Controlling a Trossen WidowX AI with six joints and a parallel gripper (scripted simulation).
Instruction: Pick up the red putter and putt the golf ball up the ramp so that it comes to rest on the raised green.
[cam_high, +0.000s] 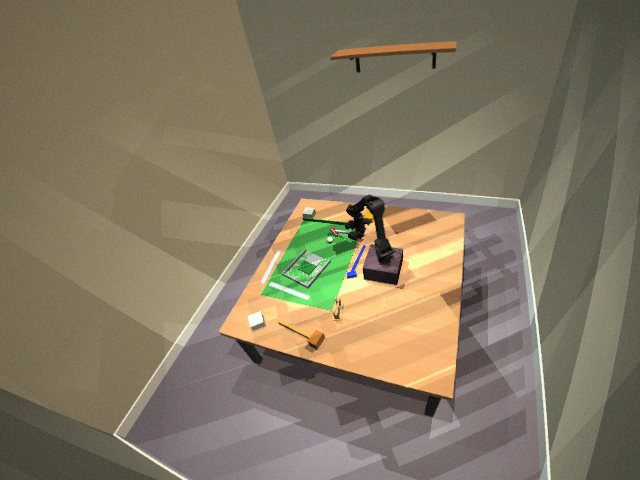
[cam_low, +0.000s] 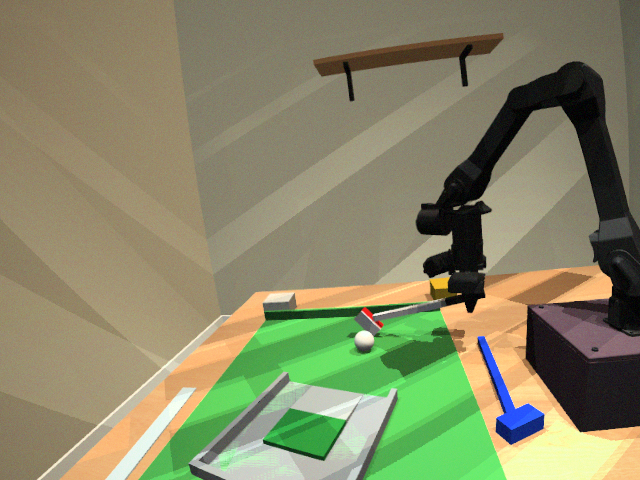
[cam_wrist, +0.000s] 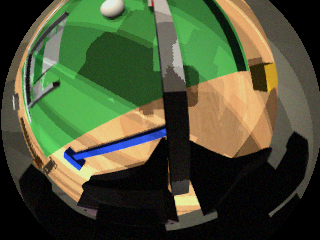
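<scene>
Now: the blue putter 15 cm to the left of my gripper tip and 6 cm below it. Also, from my gripper tip: yellow cube 28 cm to the right, 5 cm below, 1 cm behind; white golf ball 23 cm ahead, 5 cm below; red putter 11 cm ahead, 4 cm to the right.
</scene>
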